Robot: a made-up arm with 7 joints. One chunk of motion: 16 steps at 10 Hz.
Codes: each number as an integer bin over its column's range. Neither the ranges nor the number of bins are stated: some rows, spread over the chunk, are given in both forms.
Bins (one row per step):
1: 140 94 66 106 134 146 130
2: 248 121 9 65 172 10 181
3: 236 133 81 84 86 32 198
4: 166 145 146 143 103 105 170
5: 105 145 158 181 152 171 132
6: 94 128 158 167 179 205 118
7: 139 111 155 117 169 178 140
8: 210 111 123 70 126 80 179
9: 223 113 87 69 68 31 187
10: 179 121 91 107 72 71 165
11: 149 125 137 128 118 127 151
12: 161 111 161 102 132 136 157
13: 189 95 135 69 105 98 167
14: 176 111 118 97 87 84 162
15: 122 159 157 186 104 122 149
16: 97 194 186 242 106 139 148
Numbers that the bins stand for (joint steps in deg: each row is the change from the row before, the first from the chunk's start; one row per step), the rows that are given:
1: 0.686 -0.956 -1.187 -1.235 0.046 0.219 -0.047
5: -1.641 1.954 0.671 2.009 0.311 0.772 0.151
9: 6.203 0.128 -0.763 -2.835 -0.927 -2.324 5.597
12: 2.082 0.014 0.732 -1.408 0.016 -0.002 2.626
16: -2.172 4.749 1.236 4.648 -0.367 0.064 1.735
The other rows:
2: 7.865 0.584 -2.338 -3.008 0.606 -2.789 5.003
3: 7.067 1.269 -0.884 -2.187 -0.662 -2.302 6.686
4: 2.414 1.954 0.429 0.365 -0.411 -0.688 3.913
6: -2.372 0.984 0.671 1.404 0.709 1.524 -1.236
7: 0.619 0.014 0.610 -0.759 0.562 0.927 0.943
8: 5.339 0.014 -0.036 -2.792 -0.072 -1.241 4.805
10: 3.278 0.584 -0.682 -1.192 -0.868 -1.440 3.418
11: 1.284 0.812 0.247 -0.283 -0.190 -0.201 2.032
13: 3.943 -0.899 0.206 -2.835 -0.382 -0.842 3.616
14: 3.079 0.014 -0.137 -1.624 -0.647 -1.152 3.121
15: -0.511 2.752 0.651 2.225 -0.397 -0.312 1.834

